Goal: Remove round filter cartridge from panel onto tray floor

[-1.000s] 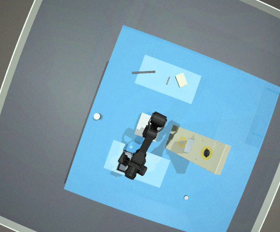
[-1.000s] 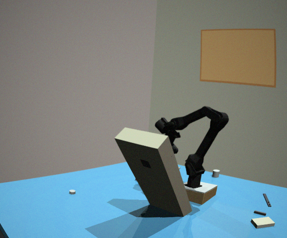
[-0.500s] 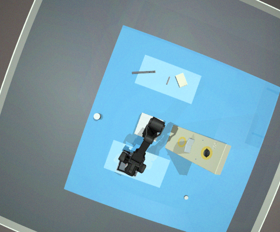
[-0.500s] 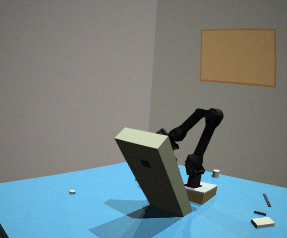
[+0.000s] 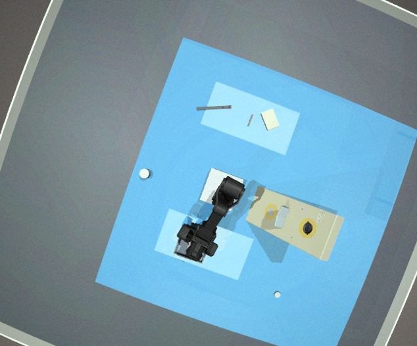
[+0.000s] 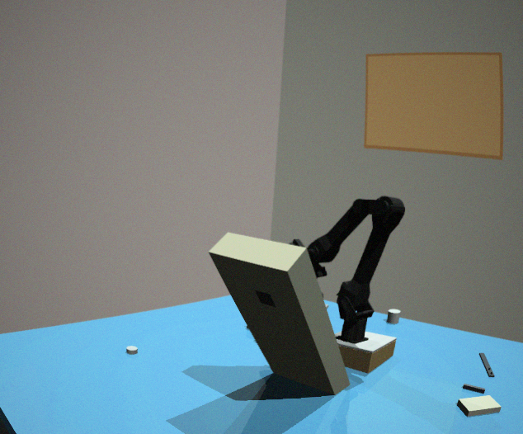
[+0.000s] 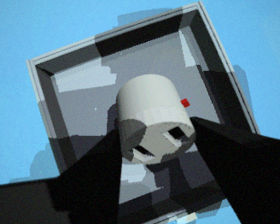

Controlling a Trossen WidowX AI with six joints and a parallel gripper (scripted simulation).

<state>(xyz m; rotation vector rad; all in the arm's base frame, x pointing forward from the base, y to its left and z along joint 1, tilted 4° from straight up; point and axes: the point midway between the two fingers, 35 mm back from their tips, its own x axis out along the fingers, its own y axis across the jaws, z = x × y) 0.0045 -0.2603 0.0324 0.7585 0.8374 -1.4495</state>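
Right now the round grey filter cartridge is right at my gripper tip. From my gripper tip the other things lie so: cream block: 70 cm to the left, 4 cm below; grey square tray: 4 cm below, 1 cm to the right.
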